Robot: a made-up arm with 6 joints. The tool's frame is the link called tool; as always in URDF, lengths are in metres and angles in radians.
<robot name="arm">
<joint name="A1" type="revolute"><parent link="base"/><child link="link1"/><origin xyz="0.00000 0.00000 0.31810"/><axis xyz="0 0 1"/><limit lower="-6.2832" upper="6.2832" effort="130" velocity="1.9"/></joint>
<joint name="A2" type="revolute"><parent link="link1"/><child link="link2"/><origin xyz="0.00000 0.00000 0.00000"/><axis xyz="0 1 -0.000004"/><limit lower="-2.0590" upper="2.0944" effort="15" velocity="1.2"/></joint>
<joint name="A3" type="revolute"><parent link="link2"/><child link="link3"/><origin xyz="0.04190 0.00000 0.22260"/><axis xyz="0 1 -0.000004"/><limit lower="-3.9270" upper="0.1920" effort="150" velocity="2.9"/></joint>
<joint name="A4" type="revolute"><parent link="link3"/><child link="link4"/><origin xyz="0.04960 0.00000 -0.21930"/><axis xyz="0 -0.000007 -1"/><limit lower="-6.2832" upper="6.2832" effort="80" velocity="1.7"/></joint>
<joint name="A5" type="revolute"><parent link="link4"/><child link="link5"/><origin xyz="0.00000 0.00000 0.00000"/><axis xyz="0 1 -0.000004"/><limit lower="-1.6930" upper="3.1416" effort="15" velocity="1.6"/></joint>
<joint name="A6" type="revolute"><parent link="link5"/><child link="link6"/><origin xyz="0.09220 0.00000 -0.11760"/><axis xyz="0 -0.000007 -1"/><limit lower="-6.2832" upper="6.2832" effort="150" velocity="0.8"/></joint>
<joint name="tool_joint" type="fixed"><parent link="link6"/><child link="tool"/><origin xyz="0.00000 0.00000 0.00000" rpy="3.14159 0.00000 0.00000"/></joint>
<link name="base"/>
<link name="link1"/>
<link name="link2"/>
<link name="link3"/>
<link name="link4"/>
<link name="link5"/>
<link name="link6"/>
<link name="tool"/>
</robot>
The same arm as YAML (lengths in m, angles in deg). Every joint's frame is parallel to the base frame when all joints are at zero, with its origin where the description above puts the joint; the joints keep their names.
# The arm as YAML. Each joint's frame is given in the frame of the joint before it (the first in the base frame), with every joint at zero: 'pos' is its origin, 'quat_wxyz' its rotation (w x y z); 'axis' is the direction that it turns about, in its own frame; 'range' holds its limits. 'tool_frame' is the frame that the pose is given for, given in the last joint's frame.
length_unit: m
angle_unit: deg
joints:
  - joint: A1
    pos: [0.0, 0.0, 0.3181]
    quat_wxyz: [1.0, 0.0, 0.0, 0.0]
    axis: [0.0, 0.0, 1.0]
    range: [-360.0, 360.0]
  - joint: A2
    pos: [0.0, 0.0, 0.0]
    quat_wxyz: [1.0, 0.0, 0.0, 0.0]
    axis: [0.0, 1.0, 0.0]
    range: [-117.97, 120.0]
  - joint: A3
    pos: [0.0419, 0.0, 0.2226]
    quat_wxyz: [1.0, 0.0, 0.0, 0.0]
    axis: [0.0, 1.0, 0.0]
    range: [-225.0, 11.0]
  - joint: A4
    pos: [0.0496, 0.0, -0.2193]
    quat_wxyz: [1.0, 0.0, 0.0, 0.0]
    axis: [0.0, 0.0, -1.0]
    range: [-360.0, 360.0]
  - joint: A5
    pos: [0.0, 0.0, 0.0]
    quat_wxyz: [1.0, 0.0, 0.0, 0.0]
    axis: [0.0, 1.0, 0.0]
    range: [-97.0, 180.0]
  - joint: A6
    pos: [0.0922, 0.0, -0.1176]
    quat_wxyz: [1.0, 0.0, 0.0, 0.0]
    axis: [0.0, 0.0, -1.0]
    range: [-360.0, 360.0]
tool_frame:
  pos: [0.0, 0.0, 0.0]
  quat_wxyz: [0.000001, 1.000004, 0.0, 0.0]

